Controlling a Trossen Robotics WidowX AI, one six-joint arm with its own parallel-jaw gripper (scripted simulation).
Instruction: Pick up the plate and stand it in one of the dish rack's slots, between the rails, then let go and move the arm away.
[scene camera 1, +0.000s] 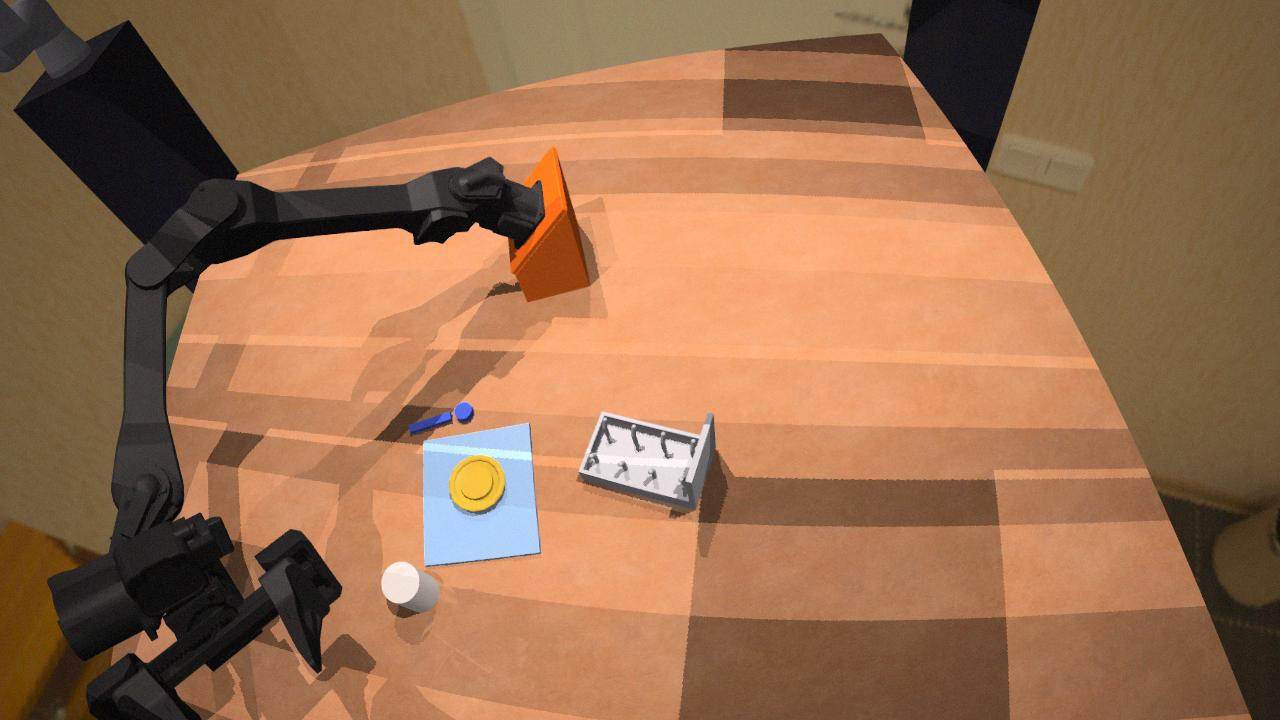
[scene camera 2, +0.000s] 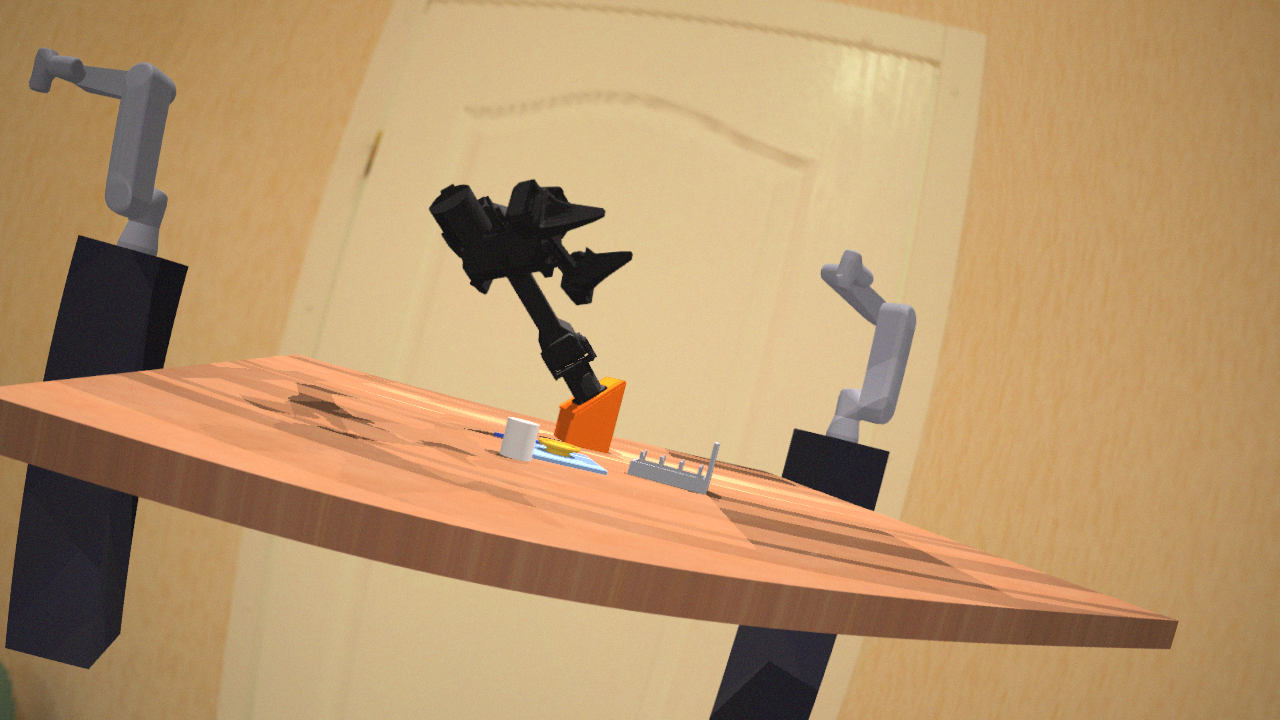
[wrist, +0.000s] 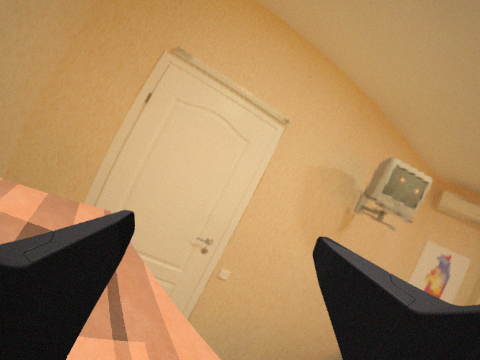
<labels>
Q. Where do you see a grey dish rack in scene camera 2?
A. At 658, 472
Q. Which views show the white cup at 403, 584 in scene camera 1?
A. Scene camera 1 and scene camera 2 only.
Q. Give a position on a grey dish rack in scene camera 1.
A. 669, 465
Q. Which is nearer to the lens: the white cup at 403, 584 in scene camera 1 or the blue spoon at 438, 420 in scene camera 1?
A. The white cup.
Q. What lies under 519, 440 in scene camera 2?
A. A white cup.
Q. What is my gripper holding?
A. Nothing.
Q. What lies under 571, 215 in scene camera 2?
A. My gripper.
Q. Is my gripper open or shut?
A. Open.
</labels>
